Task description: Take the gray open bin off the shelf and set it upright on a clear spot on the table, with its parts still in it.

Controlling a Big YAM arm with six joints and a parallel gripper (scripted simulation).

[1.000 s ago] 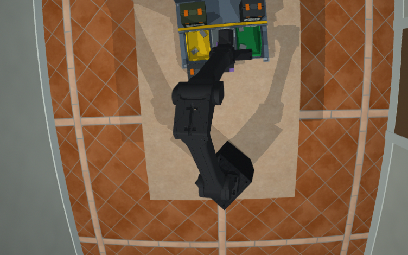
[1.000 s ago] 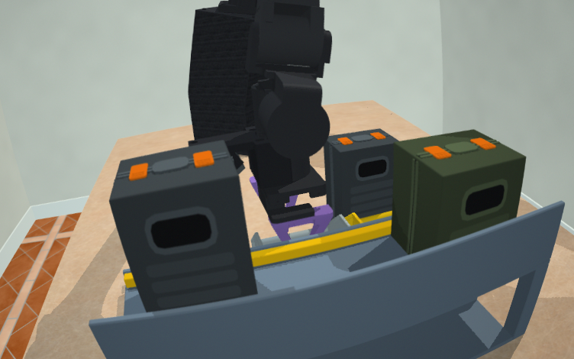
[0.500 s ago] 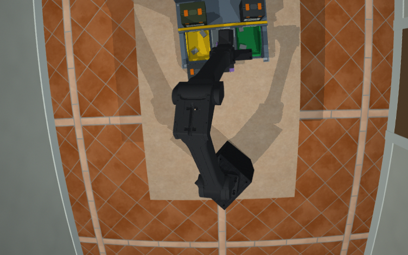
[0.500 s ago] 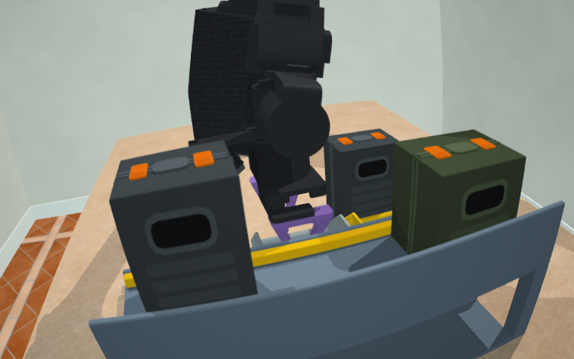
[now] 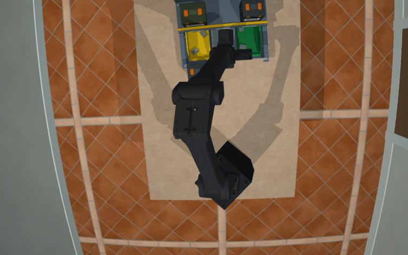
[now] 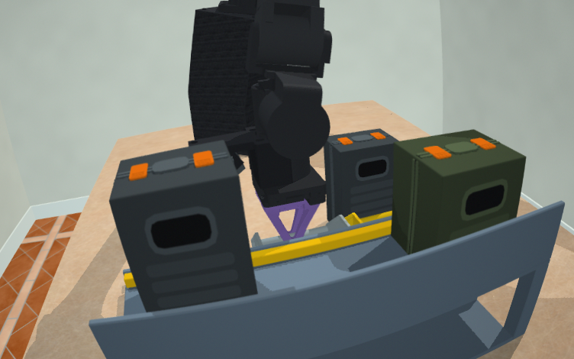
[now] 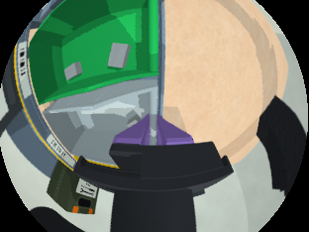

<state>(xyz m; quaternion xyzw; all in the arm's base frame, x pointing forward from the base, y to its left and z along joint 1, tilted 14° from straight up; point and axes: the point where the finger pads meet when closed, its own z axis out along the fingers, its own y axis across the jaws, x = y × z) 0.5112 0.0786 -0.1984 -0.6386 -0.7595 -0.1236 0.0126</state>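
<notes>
Right now my hand is 80 mm short of the gray open bin, 10 mm to the right of it and 10 mm below it. The rest, counted from my hand: green bin 100 mm to the right, 100 mm ahead, 10 mm above; then yellow bin 130 mm to the left, 60 mm ahead, 10 mm above; then yellow rail 130 mm ahead, 70 mm above, 20 mm to the left.
</notes>
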